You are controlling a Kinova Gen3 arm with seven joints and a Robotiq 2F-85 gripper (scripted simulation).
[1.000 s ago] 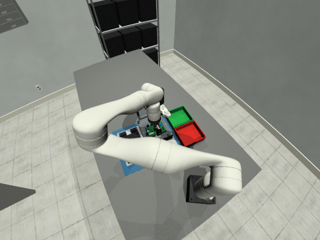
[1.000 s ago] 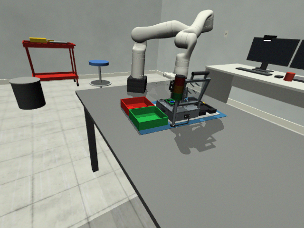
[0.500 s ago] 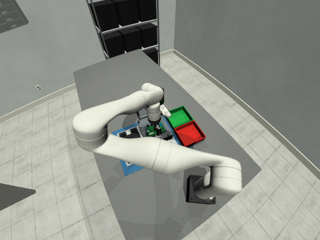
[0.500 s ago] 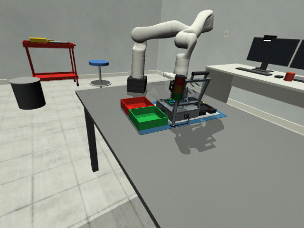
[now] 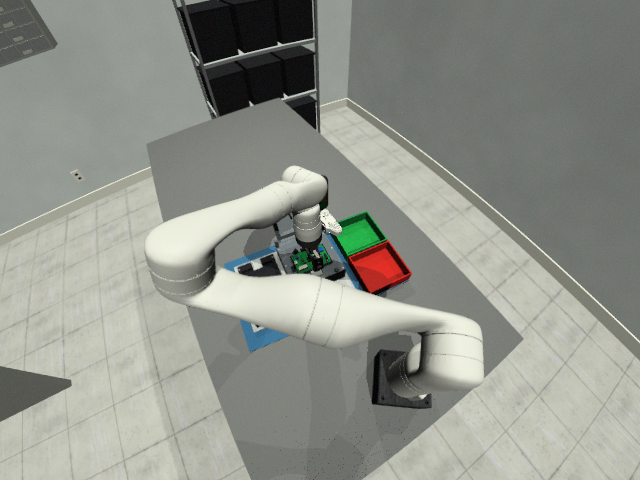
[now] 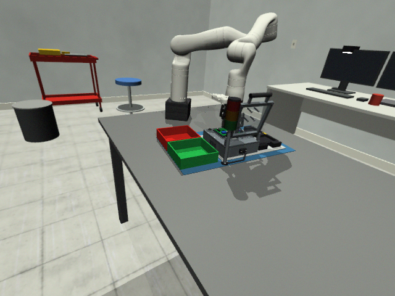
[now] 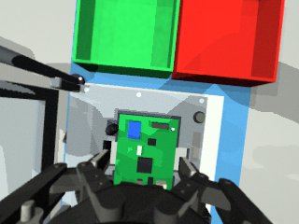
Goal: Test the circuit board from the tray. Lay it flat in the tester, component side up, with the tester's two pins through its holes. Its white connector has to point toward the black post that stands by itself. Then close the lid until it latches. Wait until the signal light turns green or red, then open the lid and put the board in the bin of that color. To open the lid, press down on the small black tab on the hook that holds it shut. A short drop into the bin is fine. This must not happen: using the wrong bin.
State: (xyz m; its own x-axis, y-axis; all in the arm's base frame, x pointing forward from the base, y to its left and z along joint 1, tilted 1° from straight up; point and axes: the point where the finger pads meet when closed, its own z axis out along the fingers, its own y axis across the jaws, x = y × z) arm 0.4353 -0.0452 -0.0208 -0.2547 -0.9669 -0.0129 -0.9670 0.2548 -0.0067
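Now: hand right at the green circuit board. Also, from my hand: clear lid 12 cm ahead, 11 cm above, 3 cm to the right; then tester bed 1 cm to the left, 1 cm below, 1 cm ahead; then green bin 20 cm to the right, 6 cm below, 1 cm behind.
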